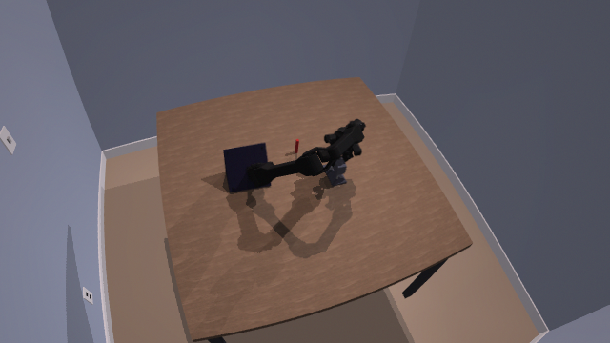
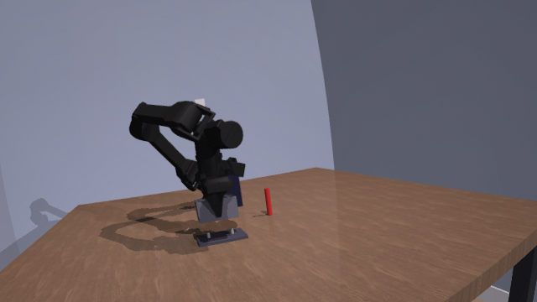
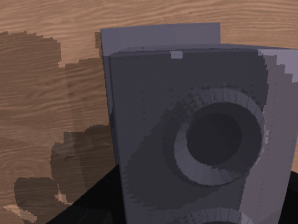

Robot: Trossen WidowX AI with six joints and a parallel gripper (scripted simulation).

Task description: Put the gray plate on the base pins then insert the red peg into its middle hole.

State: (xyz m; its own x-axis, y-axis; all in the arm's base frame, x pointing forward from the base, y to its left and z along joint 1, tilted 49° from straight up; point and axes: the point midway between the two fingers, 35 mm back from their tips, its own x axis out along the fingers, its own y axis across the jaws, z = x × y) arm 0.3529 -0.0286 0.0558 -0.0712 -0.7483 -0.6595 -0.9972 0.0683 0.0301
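Now: gripper tip 50 mm above the base. The rest, counted from my gripper tip: red peg: 170 mm to the left, 120 mm behind, 20 mm below; then gray plate: 30 mm above.
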